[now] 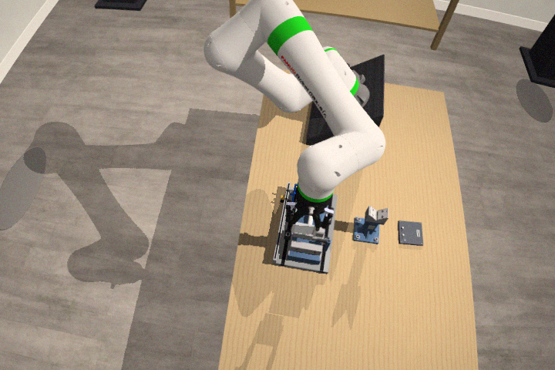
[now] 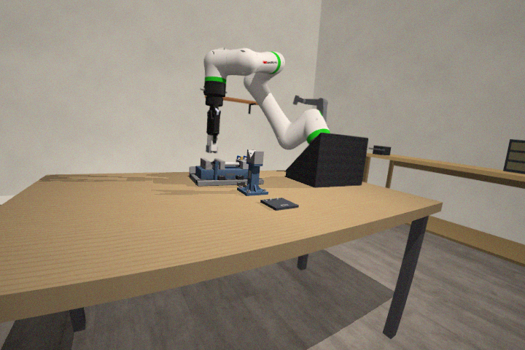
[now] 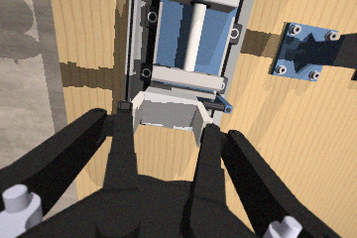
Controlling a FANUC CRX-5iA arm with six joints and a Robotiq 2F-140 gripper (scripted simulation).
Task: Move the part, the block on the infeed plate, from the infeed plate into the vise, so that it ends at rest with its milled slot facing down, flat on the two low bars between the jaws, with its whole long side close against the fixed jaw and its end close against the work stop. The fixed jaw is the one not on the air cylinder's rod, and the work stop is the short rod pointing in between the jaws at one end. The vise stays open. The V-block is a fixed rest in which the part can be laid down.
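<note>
Now: hand 3 cm above the part. Also, from my hand: white cylinder rod 8 cm behind, 2 cm to the left, 9 cm below; then moving jaw 3 cm behind, 2 cm to the left, 9 cm below; then work stop 7 cm to the left, 8 cm below.
</note>
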